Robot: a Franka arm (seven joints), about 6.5 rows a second.
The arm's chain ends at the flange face. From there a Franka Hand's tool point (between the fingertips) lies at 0.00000 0.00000 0.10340 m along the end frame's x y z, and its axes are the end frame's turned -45 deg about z.
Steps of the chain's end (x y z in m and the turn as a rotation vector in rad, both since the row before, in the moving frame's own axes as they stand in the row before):
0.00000, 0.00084, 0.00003, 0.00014, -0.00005, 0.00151
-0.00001, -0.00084, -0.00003, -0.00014, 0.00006, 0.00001
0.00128, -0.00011, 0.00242, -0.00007, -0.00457, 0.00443
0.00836, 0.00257, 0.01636, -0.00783, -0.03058, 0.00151
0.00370, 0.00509, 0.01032, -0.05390, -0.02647, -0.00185
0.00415, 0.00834, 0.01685, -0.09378, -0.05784, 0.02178
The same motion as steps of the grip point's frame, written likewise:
-0.00059, 0.00058, 0.00003, 0.00013, 0.00006, 0.00151
0.00058, -0.00059, -0.00003, -0.00014, -0.00006, 0.00001
0.00064, 0.00050, 0.00242, 0.00318, -0.00328, 0.00443
0.00129, 0.00606, 0.01631, 0.01609, -0.02716, 0.00151
-0.00685, 0.00823, 0.01013, -0.01940, -0.05683, -0.00185
-0.01405, 0.01133, 0.01622, -0.02541, -0.10721, 0.02178

